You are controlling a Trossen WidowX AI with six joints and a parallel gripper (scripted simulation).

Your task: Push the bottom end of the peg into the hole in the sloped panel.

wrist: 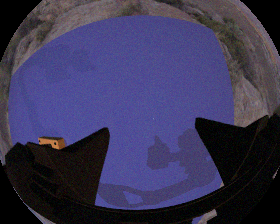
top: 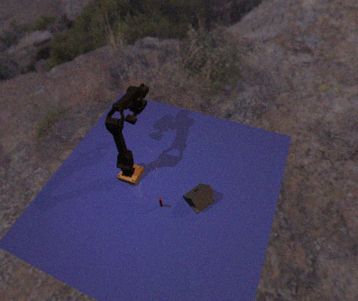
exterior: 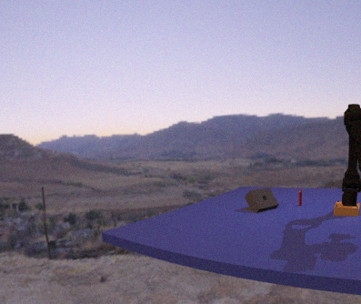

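Now: gripper tip 46 cm to the left of the peg, 31 cm short of it and 10 cm above it. Also, from my gripper tip: sloped panel (49 cm ahead, 37 cm to the right, 12 cm below).
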